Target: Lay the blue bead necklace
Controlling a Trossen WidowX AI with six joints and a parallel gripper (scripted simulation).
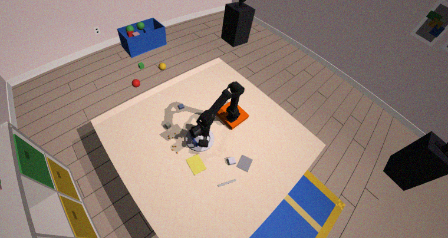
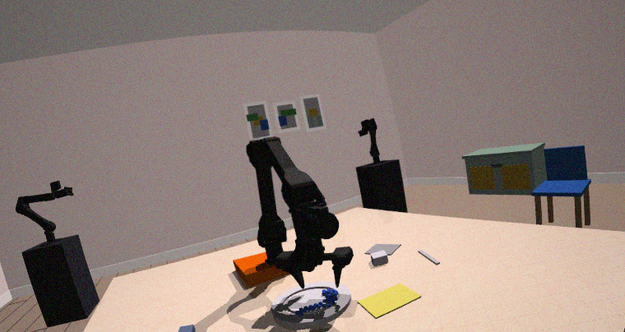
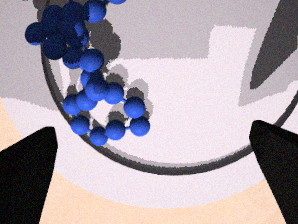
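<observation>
Now: the round bead board 1 cm ahead of my gripper tip, 4 cm to the right of it and 2 cm below it. From my gripper tip the other things lie so: yellow sheet (14 cm ahead, 11 cm to the left, 3 cm below); then small grey block (6 cm behind, 23 cm to the left, 2 cm below); then pale cube (15 cm ahead, 25 cm to the right, 1 cm below).
</observation>
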